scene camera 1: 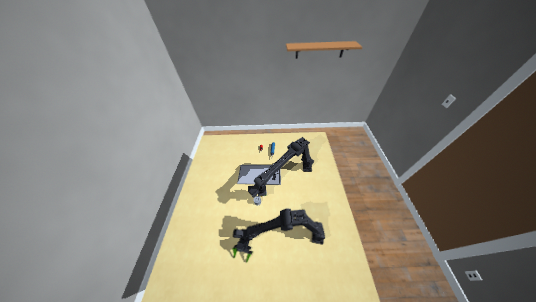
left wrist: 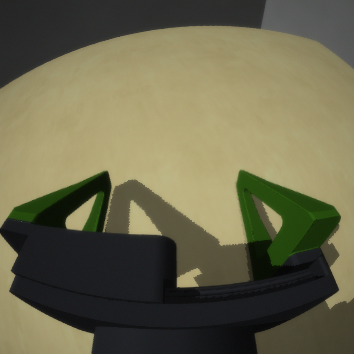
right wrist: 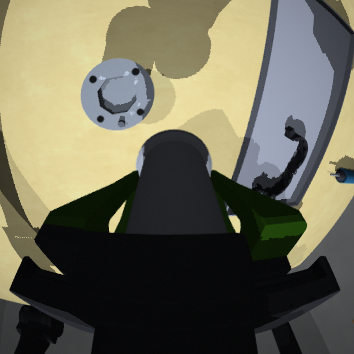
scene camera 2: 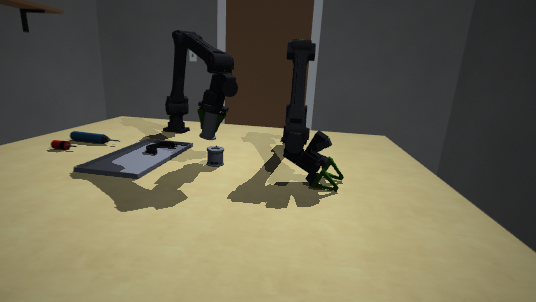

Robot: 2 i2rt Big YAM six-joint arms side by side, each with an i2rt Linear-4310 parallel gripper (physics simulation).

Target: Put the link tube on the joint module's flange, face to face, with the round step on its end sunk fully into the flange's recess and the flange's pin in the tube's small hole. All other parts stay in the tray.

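Where they show: left gripper, fingertip midpoint: (scene camera 1: 240, 260) (left wrist: 173, 177) (scene camera 2: 340, 184); right gripper, fingertip midpoint: (scene camera 1: 262, 192) (right wrist: 174, 177) (scene camera 2: 208, 130); left arm's base, origin of the base link: (scene camera 1: 317, 235); right arm's base, origin of the base link: (scene camera 1: 307, 166) (scene camera 2: 176, 130).
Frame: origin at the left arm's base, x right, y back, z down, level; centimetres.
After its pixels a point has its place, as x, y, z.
Note:
My right gripper (scene camera 2: 210, 123) @(22.4, -48.7, -11.4) (right wrist: 174, 177) @(22.4, -48.7, -11.4) is shut on the grey link tube (scene camera 2: 209, 127) @(20.9, -50.6, -13.0) (right wrist: 175, 200) @(20.7, -50.7, -16.3), which leans slightly in scene camera 2. The tube's lower end is above and apart from the joint module (scene camera 1: 257, 200) @(16.7, -52.3, -5.2) (scene camera 2: 215, 157) @(16.0, -55.1, -3.4) (right wrist: 90, 97) @(15.2, -52.1, -6.0), which stands upright on the table. In the right wrist view the flange lies up and left of the tube's end. Its octagonal recess, several dark holes and small pin (right wrist: 122, 121) @(18.3, -50.5, -6.3) show. The tube's end face and small hole are hidden. My left gripper (scene camera 1: 240, 258) @(-28.1, -54.2, -0.8) (scene camera 2: 339, 184) @(-28.1, -54.2, -0.8) (left wrist: 173, 177) @(-28.1, -54.2, -0.8) is open and empty, low over the table.
The grey tray (scene camera 1: 247, 176) @(40.9, -69.2, -0.4) (scene camera 2: 135, 162) @(42.3, -65.1, -0.4) (right wrist: 295, 65) @(39.5, -63.8, -0.4) lies beside the module and holds a black curved part (scene camera 2: 162, 146) @(47.8, -43.4, -0.6) (right wrist: 299, 154) @(48.8, -50.6, -1.4). Beyond it lie a blue tool (scene camera 1: 272, 148) @(78.8, -50.8, -3.9) (scene camera 2: 89, 137) @(78.0, -52.5, -2.6) (right wrist: 345, 175) @(72.8, -50.9, -3.5) and a red tool (scene camera 1: 261, 148) @(77.7, -63.3, -2.7) (scene camera 2: 61, 145) @(77.5, -65.4, -2.1).

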